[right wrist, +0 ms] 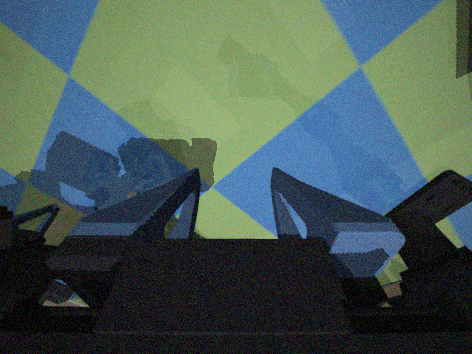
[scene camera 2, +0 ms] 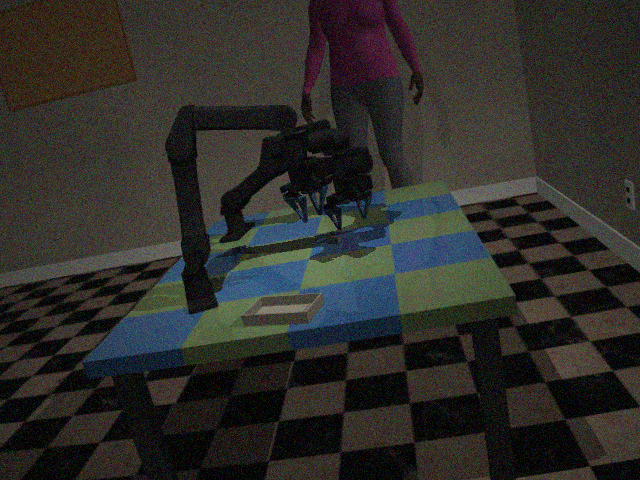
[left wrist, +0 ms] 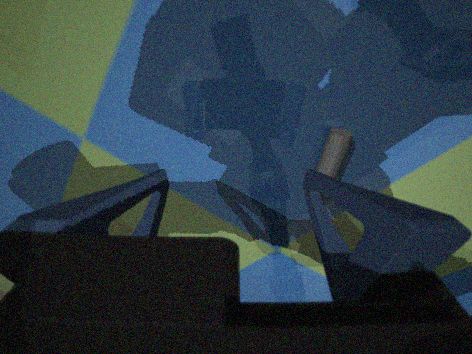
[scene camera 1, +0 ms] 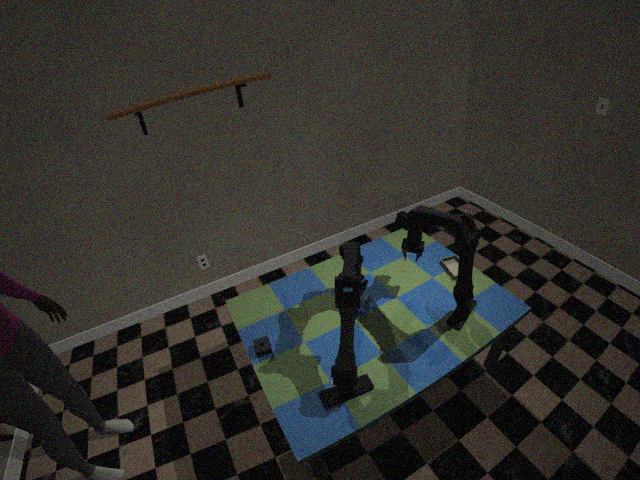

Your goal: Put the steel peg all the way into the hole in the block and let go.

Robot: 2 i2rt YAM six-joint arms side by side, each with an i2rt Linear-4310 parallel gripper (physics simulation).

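Frame: origin at the left arm's base, x left, y back, z up, level; centimetres.
Seen in the pictures: left gripper, between the fingertips: (right wrist: 86,208) (scene camera 2: 352,224) (left wrist: 236,176); right gripper, between the fingertips: (right wrist: 235,176) (scene camera 2: 313,218) (scene camera 1: 410,260); left arm's base, origin of its link: (scene camera 2: 238,233) (scene camera 1: 346,391); right arm's base, origin of its link: (right wrist: 402,220) (scene camera 2: 201,298) (scene camera 1: 462,313).
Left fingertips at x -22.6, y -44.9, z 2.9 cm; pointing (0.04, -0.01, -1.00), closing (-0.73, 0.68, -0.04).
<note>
Offsets run from my left fingertips to a thing's middle.
The steel peg {dx -4.7, dy +5.4, dz -2.1 cm} (left wrist: 335,152) lies on the checkered table, beyond the right-hand fingertip of my left gripper (left wrist: 235,172) (scene camera 2: 351,222) in the left wrist view. That gripper is wide open and empty above the table; the arm largely hides it in scene camera 1. My right gripper (right wrist: 235,176) (scene camera 1: 412,256) (scene camera 2: 312,217) is partly open, with nothing between its fingers, above the table. The dark block {dx +46.8, dy +11.7, dz -1.4 cm} (scene camera 1: 262,346) with its hole stands near the left edge of the table in scene camera 1, away from both grippers. The peg cannot be made out in scene camera 1.
A shallow open tray {dx -56.4, dy +7.2, dz -1.7 cm} (scene camera 1: 451,266) (scene camera 2: 279,318) sits near the right arm's base. The two grippers are close together in scene camera 2, and part of another gripper shows at the left edge of the right wrist view. A person (scene camera 2: 361,46) stands behind the table.
</note>
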